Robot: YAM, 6 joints.
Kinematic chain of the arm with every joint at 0, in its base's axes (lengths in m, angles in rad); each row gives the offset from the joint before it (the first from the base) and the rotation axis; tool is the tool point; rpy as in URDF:
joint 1: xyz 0 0 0.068 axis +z
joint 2: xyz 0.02 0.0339 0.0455 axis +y
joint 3: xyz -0.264 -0.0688 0 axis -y
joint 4: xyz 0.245 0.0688 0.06 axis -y
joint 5: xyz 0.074 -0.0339 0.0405 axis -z
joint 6: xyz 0.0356 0 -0.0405 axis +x
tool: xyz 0 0 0 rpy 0 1.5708 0
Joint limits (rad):
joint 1: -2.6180..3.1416
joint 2: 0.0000..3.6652
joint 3: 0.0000..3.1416
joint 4: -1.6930..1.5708
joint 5: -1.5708..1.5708
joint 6: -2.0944..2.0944
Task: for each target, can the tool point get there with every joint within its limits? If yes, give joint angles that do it. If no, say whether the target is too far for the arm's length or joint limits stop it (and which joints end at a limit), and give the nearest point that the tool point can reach.
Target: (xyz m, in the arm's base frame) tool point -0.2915 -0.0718 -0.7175
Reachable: no: too far | nearest point -0.2707 -0.0067 -0.3790 | short by 0.345 m
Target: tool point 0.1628 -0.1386 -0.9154
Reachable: no: too far | nearest point 0.1786 -0.1521 -0.3801 | short by 0.536 m
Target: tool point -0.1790 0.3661 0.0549
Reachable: yes | joints 2.0985 2.3361 0.9888 1.0947 0.9849 -1.1891
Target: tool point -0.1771 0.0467 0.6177
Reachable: yes | joints -0.0904 0.6774 1.8824 0.6566 -1.0275 0.8795
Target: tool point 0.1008 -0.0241 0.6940
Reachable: yes | joints -0.2224 1.3170 2.3121 -0.0808 0.0348 -1.7344
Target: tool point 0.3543 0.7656 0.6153
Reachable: no: too far | nearest point 0.2329 0.5032 0.4391 | short by 0.339 m
